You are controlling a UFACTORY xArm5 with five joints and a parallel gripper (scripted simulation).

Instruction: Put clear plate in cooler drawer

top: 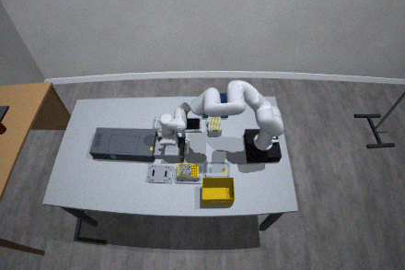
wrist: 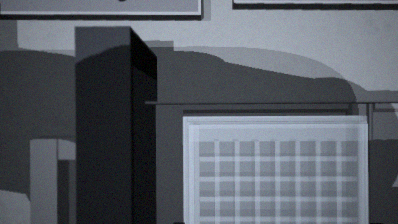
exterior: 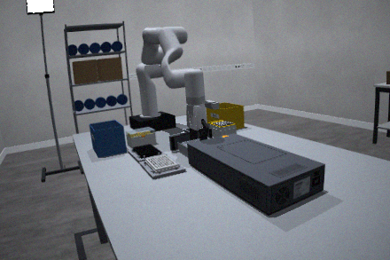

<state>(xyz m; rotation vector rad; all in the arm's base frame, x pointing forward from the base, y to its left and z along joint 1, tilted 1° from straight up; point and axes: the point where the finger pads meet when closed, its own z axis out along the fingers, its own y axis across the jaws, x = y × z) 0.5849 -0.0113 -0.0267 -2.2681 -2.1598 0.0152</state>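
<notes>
The clear plate lies 1 cm below my hand. Round my hand: grey work nest N1: 8 cm ahead, 18 cm to the left, 4 cm below; cooler CD: 18 cm ahead, 1 cm to the right, 1 cm below; cooler drawer: 3 cm ahead, 1 cm below.
</notes>
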